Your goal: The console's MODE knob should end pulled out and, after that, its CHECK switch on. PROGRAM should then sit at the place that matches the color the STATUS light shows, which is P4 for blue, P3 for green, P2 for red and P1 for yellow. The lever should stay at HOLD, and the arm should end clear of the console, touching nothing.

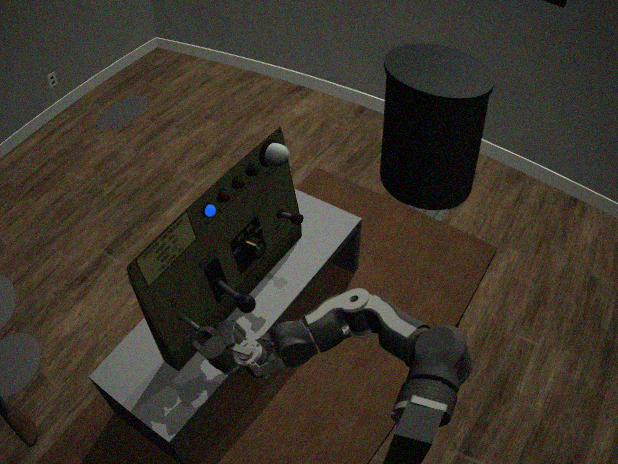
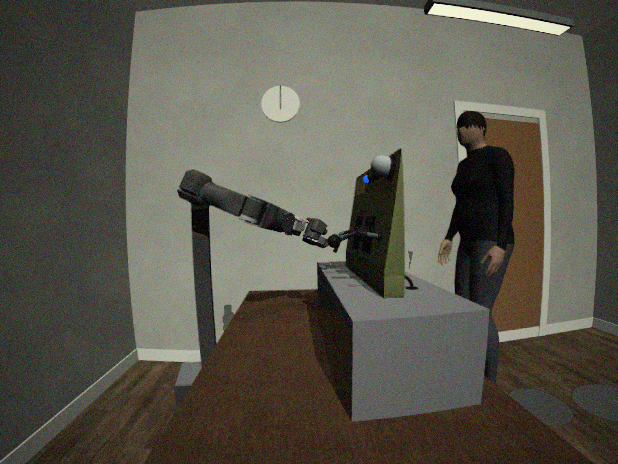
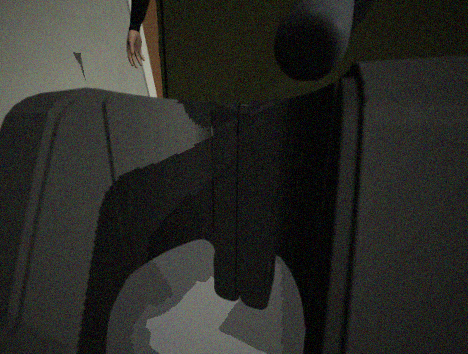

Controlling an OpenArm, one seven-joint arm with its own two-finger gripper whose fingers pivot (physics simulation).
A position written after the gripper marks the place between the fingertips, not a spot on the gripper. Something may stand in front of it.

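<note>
Image 1 shows the gripper [image 1: 200, 341] and a green console [image 1: 173, 276]. Image 2, the green console [image 2: 378, 201]. Image 3, the gripper [image 3: 253, 202], plus the green console [image 3: 203, 57].
</note>
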